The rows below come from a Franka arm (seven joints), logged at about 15 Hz.
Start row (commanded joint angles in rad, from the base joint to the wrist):
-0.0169, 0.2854, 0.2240, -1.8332, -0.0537, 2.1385, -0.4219
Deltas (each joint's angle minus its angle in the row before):
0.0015, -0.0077, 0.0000, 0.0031, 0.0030, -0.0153, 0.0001
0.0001, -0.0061, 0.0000, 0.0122, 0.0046, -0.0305, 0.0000
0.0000, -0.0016, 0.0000, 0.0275, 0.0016, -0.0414, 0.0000
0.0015, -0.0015, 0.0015, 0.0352, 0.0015, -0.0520, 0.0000
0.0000, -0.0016, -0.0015, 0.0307, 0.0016, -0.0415, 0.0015
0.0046, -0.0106, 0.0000, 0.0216, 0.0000, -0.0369, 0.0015
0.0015, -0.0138, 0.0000, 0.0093, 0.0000, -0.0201, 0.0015
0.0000, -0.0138, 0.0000, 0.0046, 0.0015, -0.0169, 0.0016
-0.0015, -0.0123, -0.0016, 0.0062, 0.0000, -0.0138, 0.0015
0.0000, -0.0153, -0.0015, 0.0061, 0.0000, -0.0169, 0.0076
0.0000, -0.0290, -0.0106, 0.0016, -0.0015, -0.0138, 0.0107
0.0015, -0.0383, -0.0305, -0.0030, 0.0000, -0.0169, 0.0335
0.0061, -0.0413, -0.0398, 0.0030, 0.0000, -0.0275, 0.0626
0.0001, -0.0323, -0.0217, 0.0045, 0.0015, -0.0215, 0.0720
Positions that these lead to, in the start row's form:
-0.0154, 0.2777, 0.2240, -1.8301, -0.0507, 2.1232, -0.4218
-0.0153, 0.2716, 0.2240, -1.8179, -0.0461, 2.0927, -0.4218
-0.0153, 0.2700, 0.2240, -1.7904, -0.0445, 2.0513, -0.4218
-0.0138, 0.2685, 0.2255, -1.7552, -0.0430, 1.9993, -0.4218
-0.0138, 0.2669, 0.2240, -1.7245, -0.0414, 1.9578, -0.4203
-0.0092, 0.2563, 0.2240, -1.7029, -0.0414, 1.9209, -0.4188
-0.0077, 0.2425, 0.2240, -1.6936, -0.0414, 1.9008, -0.4173
-0.0077, 0.2287, 0.2240, -1.6890, -0.0399, 1.8839, -0.4157
-0.0092, 0.2164, 0.2224, -1.6828, -0.0399, 1.8701, -0.4142
-0.0092, 0.2011, 0.2209, -1.6767, -0.0399, 1.8532, -0.4066
-0.0092, 0.1721, 0.2103, -1.6751, -0.0414, 1.8394, -0.3959
-0.0077, 0.1338, 0.1798, -1.6781, -0.0414, 1.8225, -0.3624
-0.0016, 0.0925, 0.1400, -1.6751, -0.0414, 1.7950, -0.2998
-0.0015, 0.0602, 0.1183, -1.6706, -0.0399, 1.7735, -0.2278

